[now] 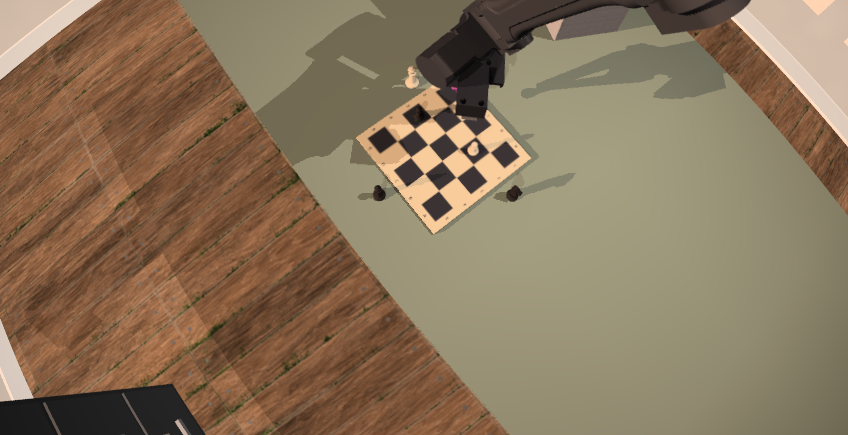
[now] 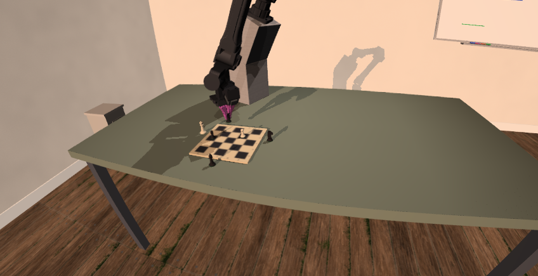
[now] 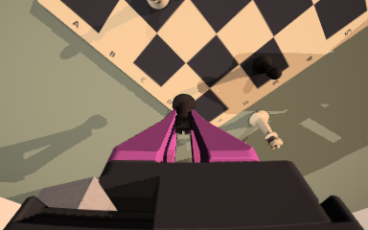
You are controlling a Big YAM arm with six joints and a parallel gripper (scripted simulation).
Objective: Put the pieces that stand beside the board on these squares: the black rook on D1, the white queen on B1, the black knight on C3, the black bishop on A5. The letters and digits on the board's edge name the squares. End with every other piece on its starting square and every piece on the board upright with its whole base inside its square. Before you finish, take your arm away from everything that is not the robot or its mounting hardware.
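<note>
The white queen is 60 mm ahead of my hand, 90 mm to the right of it and 30 mm below it. From my hand the other things lie so: small white piece (40 mm ahead, 80 mm to the left, 40 mm below); then chessboard (80 mm ahead, 50 mm to the left, 50 mm below).
</note>
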